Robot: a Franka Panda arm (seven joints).
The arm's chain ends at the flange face. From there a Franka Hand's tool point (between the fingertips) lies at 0.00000 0.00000 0.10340 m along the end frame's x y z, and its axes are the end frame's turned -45 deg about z.
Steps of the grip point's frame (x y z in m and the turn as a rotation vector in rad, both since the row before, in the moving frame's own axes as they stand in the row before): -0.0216 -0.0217 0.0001 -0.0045 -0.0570 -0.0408; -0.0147 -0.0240 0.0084 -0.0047 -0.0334 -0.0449; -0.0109 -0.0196 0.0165 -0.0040 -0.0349 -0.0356; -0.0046 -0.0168 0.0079 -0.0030 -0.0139 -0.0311; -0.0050 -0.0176 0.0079 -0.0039 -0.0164 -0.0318; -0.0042 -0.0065 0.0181 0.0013 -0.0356 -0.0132; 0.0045 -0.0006 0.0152 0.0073 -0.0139 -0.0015; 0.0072 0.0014 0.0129 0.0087 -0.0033 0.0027; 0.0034 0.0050 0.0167 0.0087 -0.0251 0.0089
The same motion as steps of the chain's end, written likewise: -0.0269 -0.0046 0.0003 -0.0435 -0.0371 -0.0408; -0.0253 -0.0094 0.0085 -0.0269 -0.0203 -0.0449; -0.0194 -0.0090 0.0166 -0.0275 -0.0218 -0.0356; -0.0144 -0.0099 0.0079 -0.0120 -0.0077 -0.0311; -0.0151 -0.0104 0.0079 -0.0144 -0.0088 -0.0318; -0.0049 -0.0042 0.0182 -0.0243 -0.0261 -0.0132; 0.0043 -0.0041 0.0152 -0.0047 -0.0150 -0.0015; 0.0070 -0.0037 0.0129 0.0038 -0.0085 0.0027; 0.0084 -0.0001 0.0167 -0.0116 -0.0239 0.0089
